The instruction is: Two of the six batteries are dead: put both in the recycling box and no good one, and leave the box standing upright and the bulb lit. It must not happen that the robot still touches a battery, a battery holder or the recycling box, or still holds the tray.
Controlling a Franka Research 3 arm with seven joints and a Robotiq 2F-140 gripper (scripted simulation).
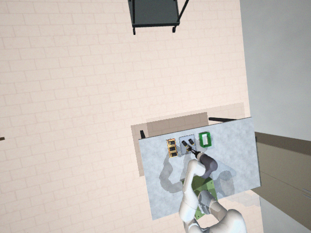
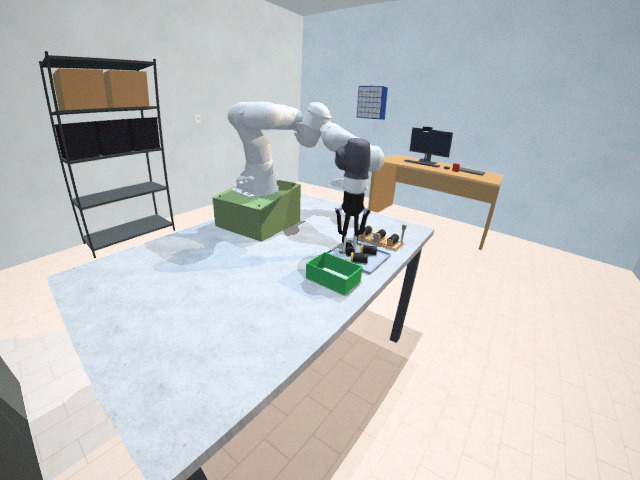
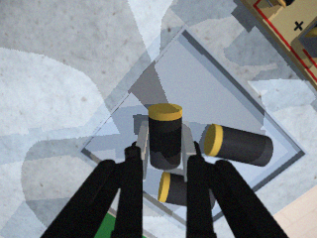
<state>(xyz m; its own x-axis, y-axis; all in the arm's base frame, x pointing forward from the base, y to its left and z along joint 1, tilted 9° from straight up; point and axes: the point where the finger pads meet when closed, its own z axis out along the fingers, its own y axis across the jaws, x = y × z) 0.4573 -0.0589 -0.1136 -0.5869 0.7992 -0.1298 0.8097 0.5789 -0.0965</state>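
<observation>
Now: the grey tray 4 cm below my hand and 4 cm ahead of it. Round my hand: green recycling box: 20 cm to the right, 4 cm ahead, 3 cm below; post: 21 cm to the left, 16 cm ahead.
</observation>
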